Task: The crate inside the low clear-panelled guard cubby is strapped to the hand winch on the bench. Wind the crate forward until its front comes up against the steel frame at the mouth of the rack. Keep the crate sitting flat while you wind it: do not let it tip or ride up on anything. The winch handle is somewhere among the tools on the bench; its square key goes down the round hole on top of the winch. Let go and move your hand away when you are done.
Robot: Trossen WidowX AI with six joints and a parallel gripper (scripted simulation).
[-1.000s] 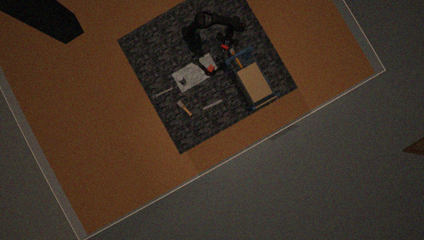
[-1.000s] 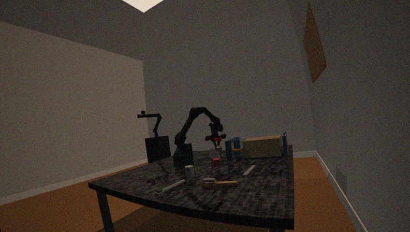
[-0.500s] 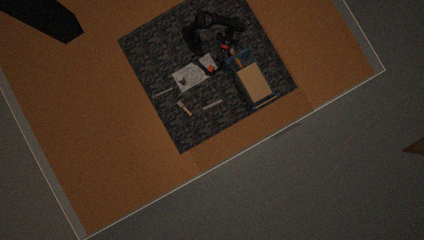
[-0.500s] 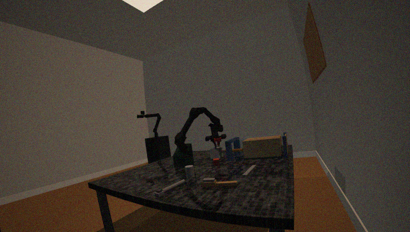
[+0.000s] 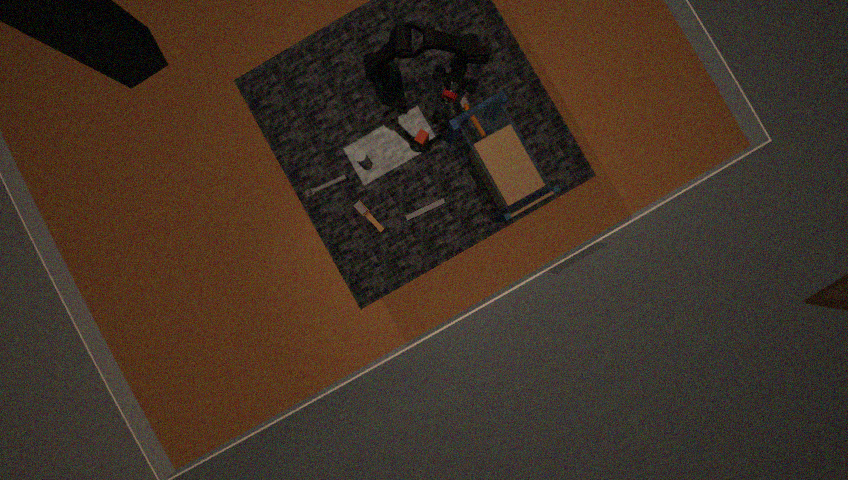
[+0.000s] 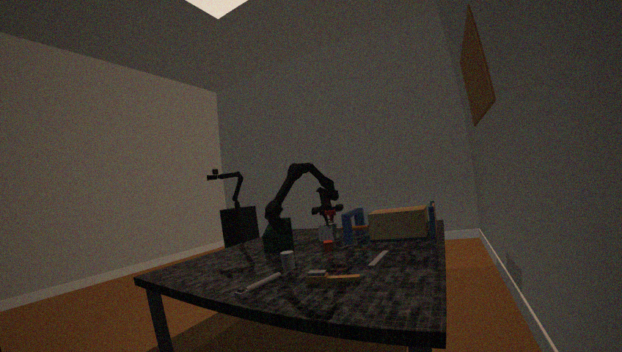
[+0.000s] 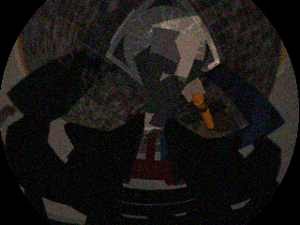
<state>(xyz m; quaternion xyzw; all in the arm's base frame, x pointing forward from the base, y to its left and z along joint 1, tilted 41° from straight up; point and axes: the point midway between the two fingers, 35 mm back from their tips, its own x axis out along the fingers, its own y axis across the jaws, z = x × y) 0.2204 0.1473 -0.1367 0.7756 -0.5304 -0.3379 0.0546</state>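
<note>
Now: the red grip 50 mm above my gripper tip, 20 mm to the right of it and 20 mm ahead of it. Also, from my gripper tip: blue steel frame: 110 mm ahead, 60 mm to the left; winch handle: 20 mm above, 10 mm to the left, 10 mm behind; winch: 80 mm below, 60 mm behind, 50 mm to the left.
</note>
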